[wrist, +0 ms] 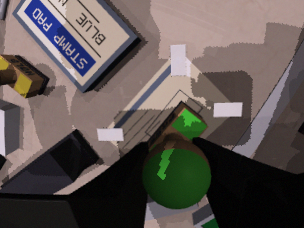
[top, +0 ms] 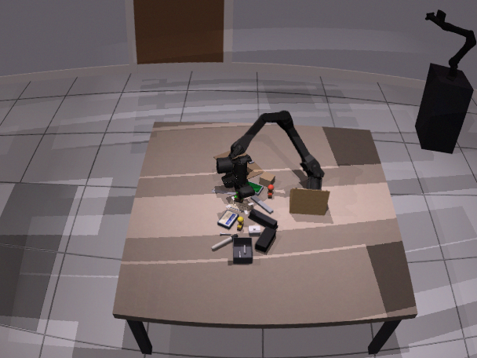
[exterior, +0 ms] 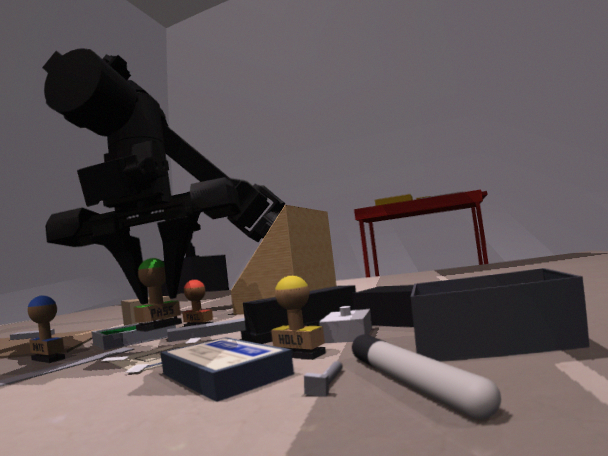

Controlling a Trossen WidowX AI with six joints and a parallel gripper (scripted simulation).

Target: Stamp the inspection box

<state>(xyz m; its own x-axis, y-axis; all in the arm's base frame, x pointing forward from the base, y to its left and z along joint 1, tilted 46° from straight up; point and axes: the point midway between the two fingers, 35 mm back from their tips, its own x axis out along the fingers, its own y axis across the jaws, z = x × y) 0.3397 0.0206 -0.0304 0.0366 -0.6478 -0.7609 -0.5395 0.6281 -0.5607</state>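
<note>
Now: gripper tip 60 mm above the card. Round my gripper tip: green-knobbed stamp: right at my gripper tip; then stamp pad box: 30 mm ahead, 100 mm to the left, 40 mm below; then green ink pad: 50 mm behind, 120 mm to the right, 50 mm below.
</note>
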